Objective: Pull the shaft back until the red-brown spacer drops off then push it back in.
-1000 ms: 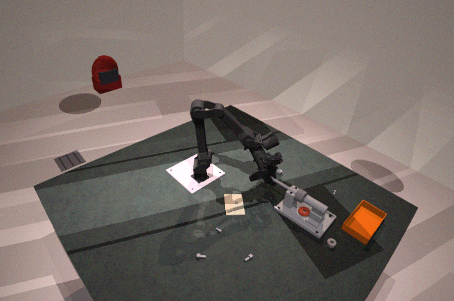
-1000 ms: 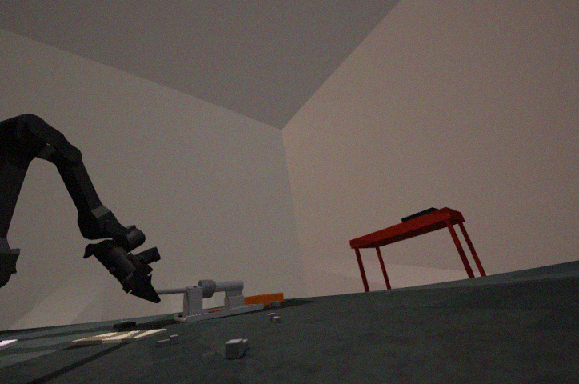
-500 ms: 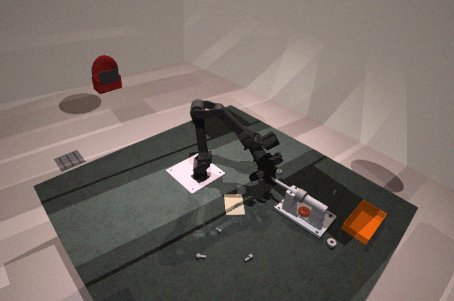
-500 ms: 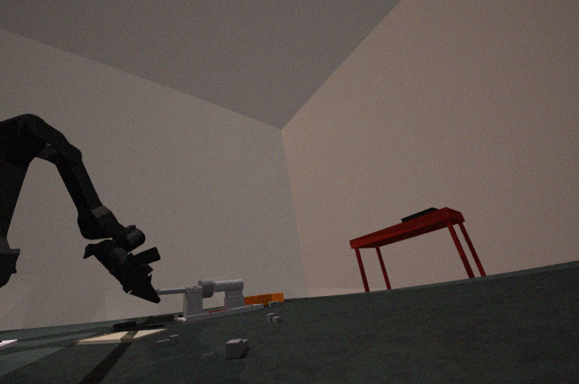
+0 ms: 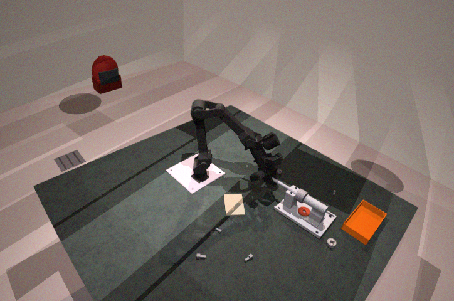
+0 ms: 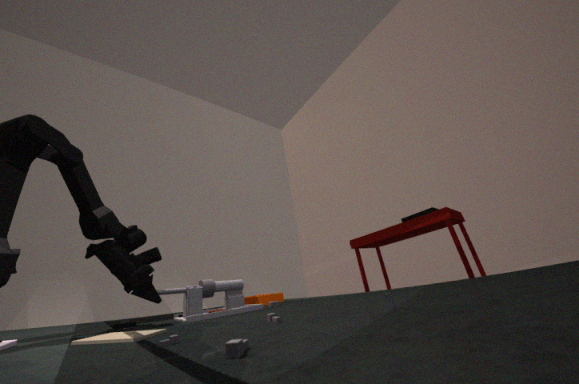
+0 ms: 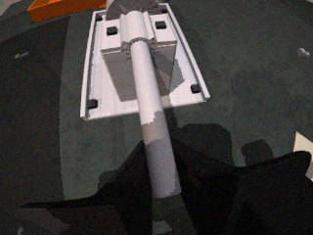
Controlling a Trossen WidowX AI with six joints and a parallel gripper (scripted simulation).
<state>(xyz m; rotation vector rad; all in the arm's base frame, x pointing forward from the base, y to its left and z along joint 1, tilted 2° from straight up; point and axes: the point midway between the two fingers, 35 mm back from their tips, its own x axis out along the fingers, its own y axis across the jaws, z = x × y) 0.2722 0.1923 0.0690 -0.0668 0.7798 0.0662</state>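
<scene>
My gripper tip is 60 mm short of the shaft, 10 mm to the right of it and 30 mm below it. Round my gripper tip: orange tray 380 mm ahead, 170 mm to the left, 40 mm below; then cream pad 70 mm behind, 190 mm to the right, 50 mm below.
</scene>
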